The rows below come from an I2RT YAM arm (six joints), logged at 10 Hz.
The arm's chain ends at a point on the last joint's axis. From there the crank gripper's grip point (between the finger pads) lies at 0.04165 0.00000 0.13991 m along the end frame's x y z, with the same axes.
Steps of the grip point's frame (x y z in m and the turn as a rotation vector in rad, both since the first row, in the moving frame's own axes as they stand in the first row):
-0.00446 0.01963 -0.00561 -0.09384 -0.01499 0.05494
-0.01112 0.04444 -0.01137 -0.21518 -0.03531 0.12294
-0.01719 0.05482 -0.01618 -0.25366 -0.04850 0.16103
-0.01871 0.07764 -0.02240 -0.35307 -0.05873 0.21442
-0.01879 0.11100 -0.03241 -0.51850 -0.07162 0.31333
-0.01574 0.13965 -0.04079 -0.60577 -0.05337 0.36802
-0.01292 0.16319 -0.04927 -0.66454 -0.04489 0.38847
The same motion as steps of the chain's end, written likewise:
-0.00194 0.00427 -0.00549 -0.09384 -0.01499 0.05494
-0.00405 0.00973 -0.00897 -0.21518 -0.03531 0.12294
-0.00709 0.01356 -0.01270 -0.25366 -0.04850 0.16103
-0.00450 0.02143 -0.01439 -0.35307 -0.05873 0.21442
0.00372 0.03139 -0.01335 -0.51850 -0.07162 0.31333
0.00882 0.04846 -0.01358 -0.60577 -0.05337 0.36802
0.01297 0.06510 -0.01632 -0.66454 -0.04489 0.38847

